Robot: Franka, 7 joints.
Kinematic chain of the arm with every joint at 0, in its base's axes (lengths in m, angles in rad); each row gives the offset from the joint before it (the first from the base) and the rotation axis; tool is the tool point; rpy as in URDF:
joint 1: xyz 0 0 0.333 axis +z
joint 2: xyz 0 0 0 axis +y
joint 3: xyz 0 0 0.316 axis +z
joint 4: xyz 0.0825 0 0 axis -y
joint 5: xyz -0.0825 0 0.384 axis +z
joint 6: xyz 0 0 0 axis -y
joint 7: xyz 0.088 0 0 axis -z
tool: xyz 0 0 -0.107 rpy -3.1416 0 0
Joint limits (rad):
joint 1: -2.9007..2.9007
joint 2: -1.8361..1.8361
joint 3: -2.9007..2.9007
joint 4: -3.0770..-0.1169
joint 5: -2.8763..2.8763
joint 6: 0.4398..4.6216
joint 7: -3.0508..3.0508
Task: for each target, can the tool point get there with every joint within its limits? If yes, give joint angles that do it. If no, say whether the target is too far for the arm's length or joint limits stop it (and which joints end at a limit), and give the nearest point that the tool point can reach.
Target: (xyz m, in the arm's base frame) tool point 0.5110 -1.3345 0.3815
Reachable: no: too far | nearest point 0.3066 -0.8007 0.3621 | short by 0.572 m
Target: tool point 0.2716 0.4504 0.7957
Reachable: yes | joints 1.1216 0.3566 0.2565 -0.7441 -1.2503 0.7987 1.4966
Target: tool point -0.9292 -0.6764 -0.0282
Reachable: no: too far | nearest point -0.6617 -0.4817 0.0758 | short by 0.347 m
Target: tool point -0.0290 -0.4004 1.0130
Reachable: yes | joints -1.6878 0.6912 -2.4079 -0.3700 -2.3041 1.2322 0.1432
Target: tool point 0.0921 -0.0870 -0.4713
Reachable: no: joint limits stop it (at a limit: joint 2) | nearest point 0.1144 -0.1081 -0.3456 | short by 0.129 m
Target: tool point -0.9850 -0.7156 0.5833
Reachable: no: too far | nearest point -0.6798 -0.4939 0.5058 | short by 0.385 m
